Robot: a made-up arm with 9 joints. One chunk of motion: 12 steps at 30 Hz.
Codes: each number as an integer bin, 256 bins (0 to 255) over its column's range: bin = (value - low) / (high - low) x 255, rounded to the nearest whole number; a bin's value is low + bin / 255 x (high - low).
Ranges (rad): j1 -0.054..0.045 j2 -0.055..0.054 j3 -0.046..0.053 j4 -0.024..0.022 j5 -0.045..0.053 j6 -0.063..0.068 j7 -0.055..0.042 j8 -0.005..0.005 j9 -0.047..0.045
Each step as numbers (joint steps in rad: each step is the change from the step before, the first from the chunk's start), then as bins.
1 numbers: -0.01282 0.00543 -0.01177 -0.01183 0.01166 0.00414 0.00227 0.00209 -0.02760
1 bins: 106 141 88 67 147 131 151 181 54
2 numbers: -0.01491 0.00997 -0.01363 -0.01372 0.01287 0.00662 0.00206 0.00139 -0.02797
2 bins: 101 152 83 57 151 136 150 163 53
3 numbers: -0.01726 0.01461 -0.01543 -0.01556 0.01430 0.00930 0.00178 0.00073 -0.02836
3 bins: 95 163 79 47 154 141 149 146 52
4 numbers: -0.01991 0.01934 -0.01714 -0.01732 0.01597 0.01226 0.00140 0.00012 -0.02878
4 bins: 88 174 74 37 159 146 148 131 51
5 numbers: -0.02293 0.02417 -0.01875 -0.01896 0.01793 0.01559 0.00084 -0.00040 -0.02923
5 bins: 80 185 70 28 164 153 147 117 49
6 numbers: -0.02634 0.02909 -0.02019 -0.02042 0.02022 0.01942 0.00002 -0.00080 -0.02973
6 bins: 71 197 66 20 170 160 145 107 48
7 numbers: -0.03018 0.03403 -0.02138 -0.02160 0.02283 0.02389 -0.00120 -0.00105 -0.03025
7 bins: 61 208 63 13 176 169 141 101 46
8 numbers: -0.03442 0.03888 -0.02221 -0.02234 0.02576 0.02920 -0.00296 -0.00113 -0.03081
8 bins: 50 220 61 9 184 179 137 99 45
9 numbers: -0.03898 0.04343 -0.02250 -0.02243 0.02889 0.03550 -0.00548 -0.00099 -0.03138
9 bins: 39 230 61 9 192 192 130 102 43
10 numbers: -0.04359 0.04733 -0.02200 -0.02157 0.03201 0.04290 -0.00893 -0.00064 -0.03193
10 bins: 27 239 62 13 200 206 121 111 42
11 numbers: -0.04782 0.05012 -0.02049 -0.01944 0.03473 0.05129 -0.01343 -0.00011 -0.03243
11 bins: 16 246 66 25 207 222 109 125 40
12 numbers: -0.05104 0.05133 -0.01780 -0.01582 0.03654 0.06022 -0.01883 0.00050 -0.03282
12 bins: 8 249 73 45 212 240 95 140 39
